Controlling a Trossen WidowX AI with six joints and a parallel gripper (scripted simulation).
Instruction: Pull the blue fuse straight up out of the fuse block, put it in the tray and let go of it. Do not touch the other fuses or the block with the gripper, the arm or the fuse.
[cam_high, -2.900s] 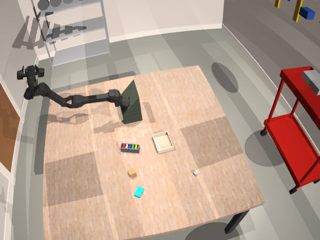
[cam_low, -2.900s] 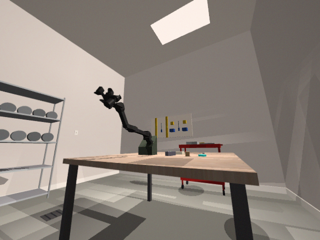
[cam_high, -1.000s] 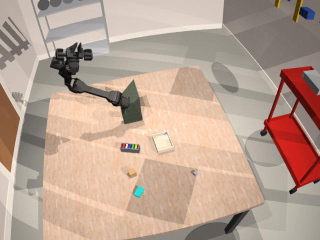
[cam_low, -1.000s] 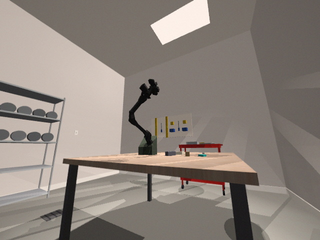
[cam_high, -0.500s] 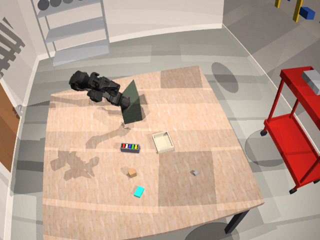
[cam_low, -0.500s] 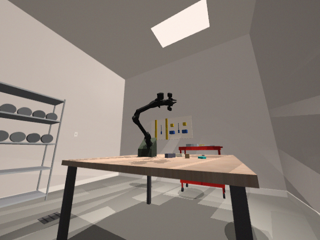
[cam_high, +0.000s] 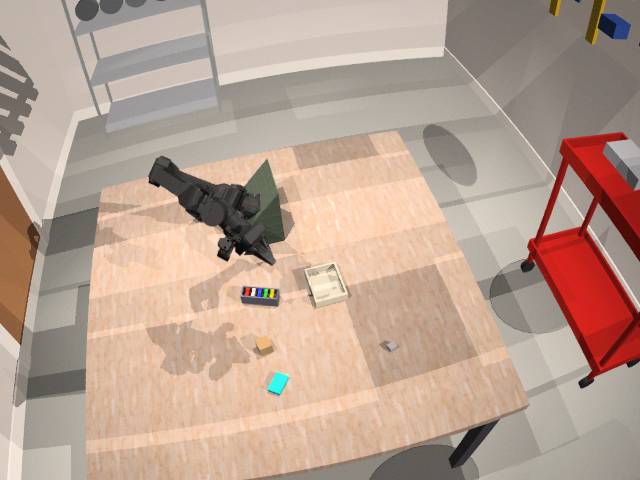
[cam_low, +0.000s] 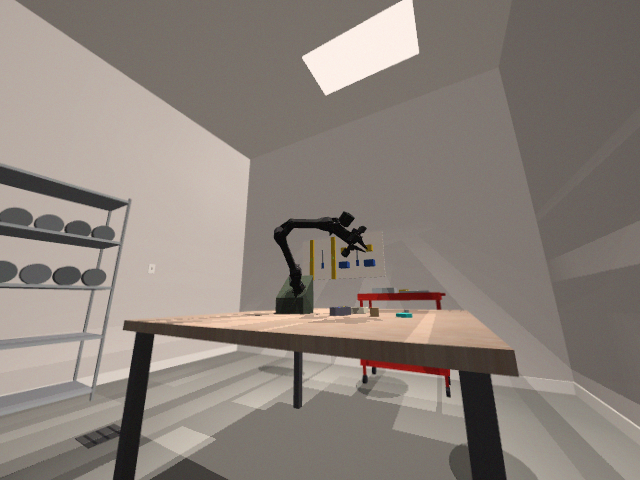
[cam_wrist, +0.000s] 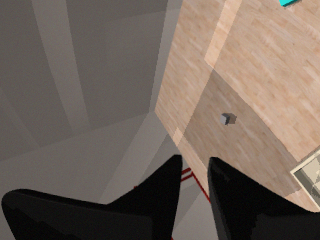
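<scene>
Now: the blue fuse 30 cm below my gripper tip, 13 cm behind it and 7 cm to the right of it. The rest, counted from my gripper tip: cube 31 cm below, 7 cm to the right, 5 cm ahead; then yellow fuse 30 cm below, 12 cm behind, 3 cm to the right; then green fuse 30 cm below, 12 cm behind, 5 cm to the right.
</scene>
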